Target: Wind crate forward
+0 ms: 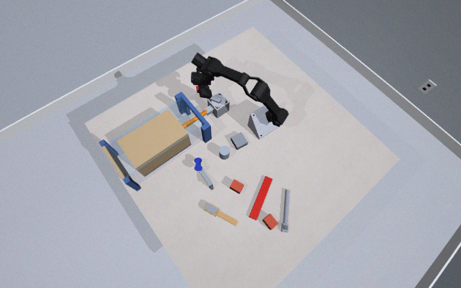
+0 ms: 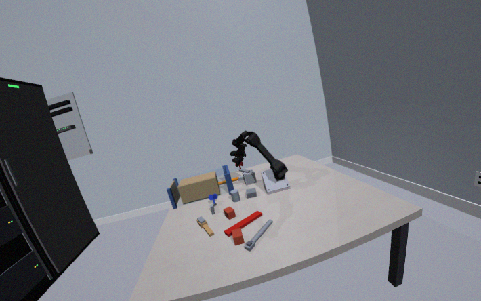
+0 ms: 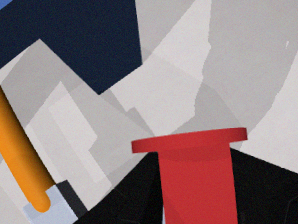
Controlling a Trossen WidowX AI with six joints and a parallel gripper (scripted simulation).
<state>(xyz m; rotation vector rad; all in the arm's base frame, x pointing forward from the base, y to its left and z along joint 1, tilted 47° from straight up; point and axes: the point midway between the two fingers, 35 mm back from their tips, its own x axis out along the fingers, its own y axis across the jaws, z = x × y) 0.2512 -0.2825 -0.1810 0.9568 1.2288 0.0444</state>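
Now: gripper tip 9 cm short of the blue frame, 10 cm to the right of it and 3 cm above it. Round my gripper tip: red knob 2 cm behind, 1 cm to the left; then grey winch 9 cm behind, 8 cm to the left, 10 cm below; then red-knobbed handle 4 cm behind, 4 cm to the left, 3 cm below.
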